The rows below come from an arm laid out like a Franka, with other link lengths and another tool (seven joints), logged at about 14 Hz.
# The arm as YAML. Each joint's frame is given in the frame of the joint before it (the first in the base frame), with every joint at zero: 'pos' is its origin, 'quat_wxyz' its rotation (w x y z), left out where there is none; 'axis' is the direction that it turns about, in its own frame. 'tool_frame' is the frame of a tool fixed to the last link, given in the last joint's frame.
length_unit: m
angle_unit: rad
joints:
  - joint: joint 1
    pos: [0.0, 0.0, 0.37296]
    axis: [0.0, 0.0, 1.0]
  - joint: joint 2
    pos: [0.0, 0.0, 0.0]
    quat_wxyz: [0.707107, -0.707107, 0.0, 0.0]
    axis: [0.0, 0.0, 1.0]
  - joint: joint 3
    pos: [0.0, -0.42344, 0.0]
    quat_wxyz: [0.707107, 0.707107, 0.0, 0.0]
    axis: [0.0, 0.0, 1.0]
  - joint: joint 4
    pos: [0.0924, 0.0, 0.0]
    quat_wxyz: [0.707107, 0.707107, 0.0, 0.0]
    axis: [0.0, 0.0, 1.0]
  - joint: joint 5
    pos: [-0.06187, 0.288, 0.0]
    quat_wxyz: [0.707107, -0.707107, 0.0, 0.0]
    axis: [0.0, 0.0, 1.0]
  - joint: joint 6
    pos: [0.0, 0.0, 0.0]
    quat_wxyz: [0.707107, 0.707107, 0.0, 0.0]
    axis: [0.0, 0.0, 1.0]
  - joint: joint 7
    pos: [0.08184, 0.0, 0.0]
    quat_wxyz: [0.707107, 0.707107, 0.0, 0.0]
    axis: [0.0, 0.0, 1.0]
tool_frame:
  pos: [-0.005, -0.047, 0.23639]
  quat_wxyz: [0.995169, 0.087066, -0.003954, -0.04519]
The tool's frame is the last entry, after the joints.
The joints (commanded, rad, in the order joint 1, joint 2, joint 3, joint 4, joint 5, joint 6, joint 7), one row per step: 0.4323, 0.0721, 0.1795, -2.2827, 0.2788, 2.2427, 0.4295; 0.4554, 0.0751, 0.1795, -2.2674, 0.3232, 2.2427, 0.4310; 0.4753, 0.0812, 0.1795, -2.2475, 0.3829, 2.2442, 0.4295; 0.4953, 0.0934, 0.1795, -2.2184, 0.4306, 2.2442, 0.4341; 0.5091, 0.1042, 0.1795, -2.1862, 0.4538, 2.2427, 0.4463; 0.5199, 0.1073, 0.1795, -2.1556, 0.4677, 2.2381, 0.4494; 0.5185, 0.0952, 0.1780, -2.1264, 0.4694, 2.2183, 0.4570; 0.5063, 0.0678, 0.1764, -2.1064, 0.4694, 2.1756, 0.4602; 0.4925, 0.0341, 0.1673, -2.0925, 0.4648, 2.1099, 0.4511; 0.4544, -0.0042, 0.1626, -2.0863, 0.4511, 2.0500, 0.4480; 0.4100, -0.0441, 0.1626, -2.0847, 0.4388, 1.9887, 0.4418; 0.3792, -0.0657, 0.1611, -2.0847, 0.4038, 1.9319, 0.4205; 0.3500, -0.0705, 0.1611, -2.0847, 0.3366, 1.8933, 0.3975; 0.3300, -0.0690, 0.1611, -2.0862, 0.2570, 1.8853, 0.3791
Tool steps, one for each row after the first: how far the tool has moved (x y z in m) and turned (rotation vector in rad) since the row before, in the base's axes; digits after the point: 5 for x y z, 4 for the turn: -0.00332, 0.01619, 0.00637, 0.0328, 0.0093, -0.0097; -0.00111, 0.01801, 0.00796, 0.0442, 0.0143, -0.0206; 0.00149, 0.01866, 0.00784, 0.0384, 0.0109, -0.0172; 0.00441, 0.01448, 0.00798, 0.0251, 0.0002, -0.0131; 0.00326, 0.01162, 0.01052, 0.0238, -0.0090, 0.0000; 0.00383, 0.00379, 0.01558, 0.0170, -0.0127, -0.0042; -0.00135, -0.00446, 0.01778, 0.0101, -0.0019, -0.0008; -0.00646, -0.01143, 0.01612, -0.0004, 0.0097, 0.0132; -0.00032, -0.02068, 0.01446, -0.0089, 0.0040, -0.0101; -0.00309, -0.02200, 0.01283, -0.0108, 0.0073, -0.0098; -0.00527, -0.02056, 0.00206, -0.0322, 0.0070, 0.0234; 0.00099, -0.02333, -0.00676, -0.0584, -0.0060, 0.0337; 0.00654, -0.02111, -0.00848, -0.0631, -0.0275, 0.0340
